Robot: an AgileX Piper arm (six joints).
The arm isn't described. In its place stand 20 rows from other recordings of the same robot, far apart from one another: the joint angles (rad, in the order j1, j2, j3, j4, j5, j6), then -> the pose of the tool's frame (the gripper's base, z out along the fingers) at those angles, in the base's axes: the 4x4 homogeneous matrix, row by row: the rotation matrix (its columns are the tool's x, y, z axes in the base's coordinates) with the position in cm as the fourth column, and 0 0 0 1 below.
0.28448, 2.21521, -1.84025, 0.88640, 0.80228, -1.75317 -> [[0.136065, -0.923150, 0.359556, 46.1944], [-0.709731, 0.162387, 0.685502, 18.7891], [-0.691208, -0.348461, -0.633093, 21.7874], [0, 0, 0, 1]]
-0.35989, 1.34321, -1.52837, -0.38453, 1.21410, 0.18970 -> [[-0.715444, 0.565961, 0.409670, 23.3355], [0.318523, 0.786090, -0.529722, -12.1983], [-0.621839, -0.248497, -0.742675, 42.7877], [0, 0, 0, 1]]
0.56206, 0.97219, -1.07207, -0.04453, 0.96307, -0.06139 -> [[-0.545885, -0.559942, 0.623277, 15.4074], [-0.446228, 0.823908, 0.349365, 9.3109], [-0.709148, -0.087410, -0.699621, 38.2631], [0, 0, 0, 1]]
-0.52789, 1.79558, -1.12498, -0.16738, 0.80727, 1.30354 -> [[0.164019, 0.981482, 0.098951, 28.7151], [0.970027, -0.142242, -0.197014, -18.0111], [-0.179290, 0.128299, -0.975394, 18.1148], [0, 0, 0, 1]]
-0.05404, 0.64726, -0.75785, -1.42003, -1.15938, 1.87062 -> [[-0.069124, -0.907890, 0.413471, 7.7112], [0.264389, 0.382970, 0.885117, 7.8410], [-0.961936, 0.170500, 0.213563, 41.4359], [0, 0, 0, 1]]
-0.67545, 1.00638, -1.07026, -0.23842, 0.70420, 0.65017 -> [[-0.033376, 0.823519, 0.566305, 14.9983], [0.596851, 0.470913, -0.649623, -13.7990], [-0.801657, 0.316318, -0.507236, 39.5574], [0, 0, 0, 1]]
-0.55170, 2.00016, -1.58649, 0.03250, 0.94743, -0.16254 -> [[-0.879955, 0.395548, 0.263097, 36.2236], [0.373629, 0.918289, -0.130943, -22.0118], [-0.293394, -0.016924, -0.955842, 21.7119], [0, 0, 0, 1]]
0.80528, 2.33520, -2.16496, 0.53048, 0.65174, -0.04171 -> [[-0.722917, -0.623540, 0.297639, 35.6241], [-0.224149, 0.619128, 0.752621, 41.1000], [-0.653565, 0.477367, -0.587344, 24.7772], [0, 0, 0, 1]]
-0.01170, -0.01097, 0.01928, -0.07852, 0.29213, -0.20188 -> [[-0.211979, -0.025170, 0.976950, 5.4334], [-0.271023, 0.961971, -0.034022, -0.2692], [-0.938942, -0.271988, -0.210739, 18.1017], [0, 0, 0, 1]]
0.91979, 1.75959, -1.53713, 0.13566, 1.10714, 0.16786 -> [[-0.742482, -0.662376, 0.099895, 21.6553], [-0.603071, 0.725886, 0.330749, 30.2432], [-0.291592, 0.185331, -0.938417, 29.5712], [0, 0, 0, 1]]
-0.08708, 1.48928, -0.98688, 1.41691, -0.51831, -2.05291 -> [[-0.582836, 0.228574, 0.779780, 32.3805], [-0.484953, 0.672150, -0.559496, -7.2988], [-0.652015, -0.704251, -0.280905, 30.1017], [0, 0, 0, 1]]
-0.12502, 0.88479, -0.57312, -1.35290, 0.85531, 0.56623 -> [[-0.811192, 0.292082, 0.506611, 14.5664], [-0.325938, 0.493452, -0.806393, -8.5894], [-0.485521, -0.819264, -0.305084, 30.3836], [0, 0, 0, 1]]
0.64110, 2.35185, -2.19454, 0.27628, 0.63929, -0.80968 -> [[-0.043653, -0.857857, 0.512031, 42.9616], [-0.713375, 0.385574, 0.585174, 33.9082], [-0.699421, -0.339726, -0.628805, 24.3511], [0, 0, 0, 1]]
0.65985, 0.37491, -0.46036, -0.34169, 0.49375, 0.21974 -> [[-0.189563, -0.502850, 0.843331, 7.2476], [-0.251607, 0.855103, 0.453313, 3.7941], [-0.949084, -0.126257, -0.288616, 30.0818], [0, 0, 0, 1]]
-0.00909, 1.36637, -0.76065, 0.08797, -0.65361, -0.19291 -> [[0.124212, 0.077851, 0.989197, 29.9177], [-0.123654, 0.990361, -0.062416, -0.7581], [-0.984521, -0.114565, 0.132641, 31.4256], [0, 0, 0, 1]]
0.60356, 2.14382, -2.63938, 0.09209, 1.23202, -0.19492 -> [[-0.388454, -0.695244, 0.604764, 37.0220], [-0.465630, 0.714450, 0.522255, 26.4807], [-0.795168, -0.078724, -0.601257, 44.0993], [0, 0, 0, 1]]
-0.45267, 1.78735, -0.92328, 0.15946, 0.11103, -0.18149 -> [[-0.706462, 0.411164, 0.576069, 31.5569], [0.318025, 0.911561, -0.260608, -15.1697], [-0.632275, -0.000906, -0.774744, 15.9896], [0, 0, 0, 1]]
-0.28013, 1.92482, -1.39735, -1.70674, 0.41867, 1.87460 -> [[-0.257530, 0.660276, 0.705489, 42.0094], [0.221302, 0.751012, -0.622098, -15.9000], [-0.940587, -0.004083, -0.339528, 25.6627], [0, 0, 0, 1]]
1.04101, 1.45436, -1.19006, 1.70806, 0.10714, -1.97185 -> [[0.157929, -0.900804, 0.404487, 16.6303], [-0.241901, 0.361852, 0.900304, 30.3048], [-0.957362, -0.240030, -0.160758, 37.0812], [0, 0, 0, 1]]
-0.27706, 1.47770, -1.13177, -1.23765, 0.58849, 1.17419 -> [[-0.440306, 0.680876, 0.585268, 30.3561], [0.123124, 0.691487, -0.711819, -13.5955], [-0.889365, -0.241358, -0.388298, 32.9532], [0, 0, 0, 1]]
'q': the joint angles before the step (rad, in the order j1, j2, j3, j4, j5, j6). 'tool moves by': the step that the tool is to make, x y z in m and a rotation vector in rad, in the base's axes. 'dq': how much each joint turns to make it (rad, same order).
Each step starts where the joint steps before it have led.
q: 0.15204, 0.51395, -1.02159, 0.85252, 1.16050, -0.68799
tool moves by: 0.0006, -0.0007, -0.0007, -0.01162, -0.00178, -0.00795
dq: -0.00009, 0.00005, -0.00017, -0.01416, 0.00013, 0.00004
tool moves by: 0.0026, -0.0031, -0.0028, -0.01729, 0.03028, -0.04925
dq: 0.00139, 0.00001, 0.00008, -0.05952, -0.00286, 0.05195
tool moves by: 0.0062, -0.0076, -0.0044, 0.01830, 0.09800, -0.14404
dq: -0.00141, 0.00015, -0.00008, -0.12697, -0.01870, 0.18068
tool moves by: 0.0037, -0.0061, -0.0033, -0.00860, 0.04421, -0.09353
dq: -0.00013, -0.00041, 0.00031, -0.09499, -0.00626, 0.09752
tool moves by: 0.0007, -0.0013, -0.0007, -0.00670, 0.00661, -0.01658
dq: 0.00003, 0.00035, -0.00035, -0.02004, 0.00093, 0.01433
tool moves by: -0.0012, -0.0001, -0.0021, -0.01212, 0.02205, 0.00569
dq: -0.00025, -0.00030, 0.00024, -0.00548, 0.02536, 0.00401
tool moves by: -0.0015, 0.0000, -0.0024, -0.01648, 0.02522, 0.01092
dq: 0.00097, 0.00033, -0.00015, -0.00500, 0.03120, 0.00065
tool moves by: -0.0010, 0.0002, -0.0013, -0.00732, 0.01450, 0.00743
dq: -0.00170, -0.00004, 0.00014, 0.00143, 0.01848, -0.00135
